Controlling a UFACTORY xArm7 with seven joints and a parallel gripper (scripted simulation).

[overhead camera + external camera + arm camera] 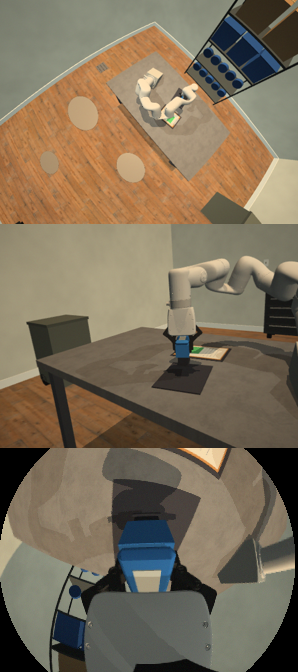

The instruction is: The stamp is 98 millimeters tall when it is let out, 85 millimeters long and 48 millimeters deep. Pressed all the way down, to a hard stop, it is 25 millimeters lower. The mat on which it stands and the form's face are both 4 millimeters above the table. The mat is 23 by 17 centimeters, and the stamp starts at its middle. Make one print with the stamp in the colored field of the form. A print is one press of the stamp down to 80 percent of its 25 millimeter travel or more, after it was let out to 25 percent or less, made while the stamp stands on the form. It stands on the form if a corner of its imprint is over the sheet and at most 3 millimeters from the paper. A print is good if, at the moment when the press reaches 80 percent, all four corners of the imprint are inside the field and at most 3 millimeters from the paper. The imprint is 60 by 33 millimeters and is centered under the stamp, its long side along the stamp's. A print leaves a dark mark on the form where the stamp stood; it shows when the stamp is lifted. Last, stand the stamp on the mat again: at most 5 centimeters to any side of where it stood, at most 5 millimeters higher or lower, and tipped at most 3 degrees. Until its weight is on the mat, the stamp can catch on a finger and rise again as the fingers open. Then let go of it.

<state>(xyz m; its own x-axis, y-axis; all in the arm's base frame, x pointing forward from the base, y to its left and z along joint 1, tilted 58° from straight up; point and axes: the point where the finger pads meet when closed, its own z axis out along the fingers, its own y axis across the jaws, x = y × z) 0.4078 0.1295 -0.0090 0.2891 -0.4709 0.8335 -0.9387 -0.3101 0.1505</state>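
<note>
Right now the form is 250 mm to the right of my hand, 100 mm below it and 30 mm ahead of it. The rest, counted from my hand: mat: 110 mm below, 30 mm to the left, 10 mm behind; then blue stamp: 20 mm below.
</note>
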